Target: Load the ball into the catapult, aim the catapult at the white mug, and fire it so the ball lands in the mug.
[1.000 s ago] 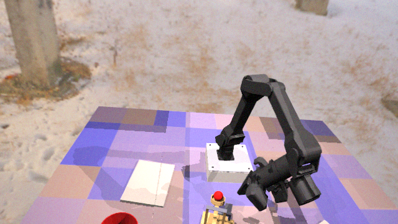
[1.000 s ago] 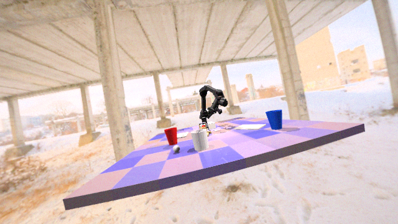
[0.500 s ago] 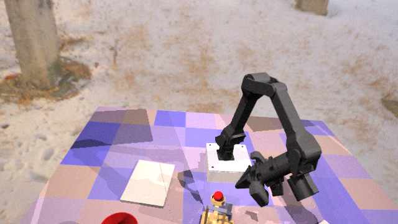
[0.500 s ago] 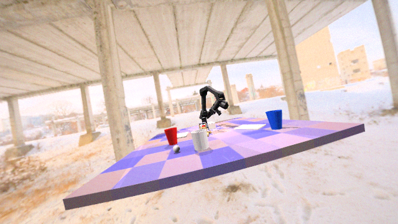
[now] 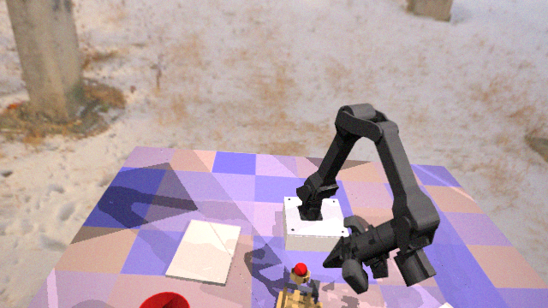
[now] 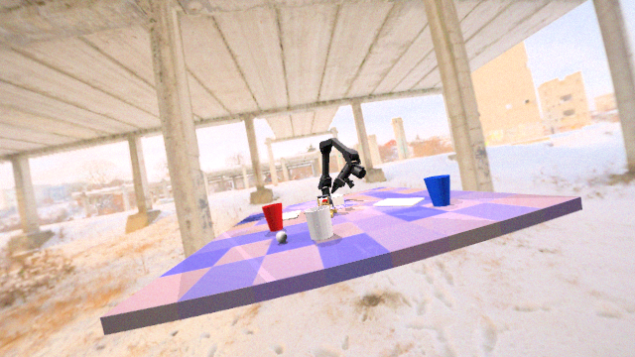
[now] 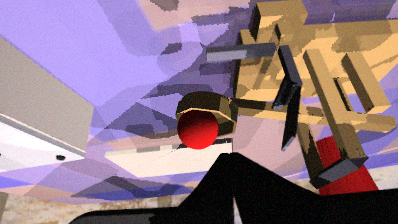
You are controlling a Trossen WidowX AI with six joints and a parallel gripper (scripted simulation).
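The red ball is 4 cm to the right of my gripper tip, 4 cm below it and 3 cm behind it. The rest, counted from my gripper tip: red cup 33 cm to the right, 13 cm ahead, 7 cm below; tan wooden catapult 5 cm below, 4 cm to the right, 4 cm ahead; white mug 37 cm ahead, 15 cm to the right, 7 cm below.
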